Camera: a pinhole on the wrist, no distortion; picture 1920 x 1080 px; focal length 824.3 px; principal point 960.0 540.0 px. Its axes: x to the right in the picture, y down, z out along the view. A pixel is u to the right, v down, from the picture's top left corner.
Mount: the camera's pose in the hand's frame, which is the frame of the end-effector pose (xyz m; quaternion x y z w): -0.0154 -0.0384 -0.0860 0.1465 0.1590 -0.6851 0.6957
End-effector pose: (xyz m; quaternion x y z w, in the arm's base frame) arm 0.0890 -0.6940 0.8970 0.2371 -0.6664 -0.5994 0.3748
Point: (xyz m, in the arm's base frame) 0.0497 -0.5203 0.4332
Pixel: 1540.9 79.1
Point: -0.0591 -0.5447 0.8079
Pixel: 712.3 444.2
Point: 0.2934 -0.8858 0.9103
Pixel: behind the camera
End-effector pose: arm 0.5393 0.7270 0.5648 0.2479 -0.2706 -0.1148 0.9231
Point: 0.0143 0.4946 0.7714
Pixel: 710.6 184.7
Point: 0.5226 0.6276 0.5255
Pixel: 1072.5 644.5
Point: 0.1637 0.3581 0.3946
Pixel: 1365.3 71.4
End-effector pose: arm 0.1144 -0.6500 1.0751 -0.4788 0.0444 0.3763 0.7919
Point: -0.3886 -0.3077 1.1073
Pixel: outside the picture
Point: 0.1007 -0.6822 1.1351
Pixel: 616.9 174.0
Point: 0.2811 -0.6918 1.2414
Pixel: 1646.2 707.0
